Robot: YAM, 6 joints.
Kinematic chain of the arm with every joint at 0, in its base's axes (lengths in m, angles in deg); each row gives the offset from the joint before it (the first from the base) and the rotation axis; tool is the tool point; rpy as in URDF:
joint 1: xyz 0 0 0.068 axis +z
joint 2: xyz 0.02 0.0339 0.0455 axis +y
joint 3: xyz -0.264 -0.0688 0 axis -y
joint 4: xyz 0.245 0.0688 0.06 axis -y
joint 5: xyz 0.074 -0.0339 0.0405 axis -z
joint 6: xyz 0.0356 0 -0.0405 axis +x
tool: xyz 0 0 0 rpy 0 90 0
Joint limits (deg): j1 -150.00..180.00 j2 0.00..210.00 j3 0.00..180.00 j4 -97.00..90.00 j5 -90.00..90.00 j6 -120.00..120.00
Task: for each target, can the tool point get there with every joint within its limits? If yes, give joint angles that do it. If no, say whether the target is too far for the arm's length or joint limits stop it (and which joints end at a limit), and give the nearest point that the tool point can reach.
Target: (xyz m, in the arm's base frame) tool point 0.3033 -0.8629 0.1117
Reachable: no: too far | nearest point 0.2142 -0.6093 0.1122 | short by 0.269 m
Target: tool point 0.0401 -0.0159 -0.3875
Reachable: no: joint limits stop it (at a limit: joint 2) | nearest point 0.0675 -0.0268 -0.3346 | short by 0.061 m
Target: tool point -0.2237 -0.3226 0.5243
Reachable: yes | joints 50.94 36.77 163.92 -34.61 56.26 -64.96
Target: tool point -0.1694 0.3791 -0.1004
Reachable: yes | joints 111.42 169.79 113.58 -63.30 -32.72 8.60
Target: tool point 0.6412 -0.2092 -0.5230
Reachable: no: too far | nearest point 0.4582 -0.1495 -0.2950 | short by 0.298 m
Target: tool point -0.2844 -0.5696 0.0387
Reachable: yes | joints -116.95 181.87 162.00 -1.21 -7.48 -55.91
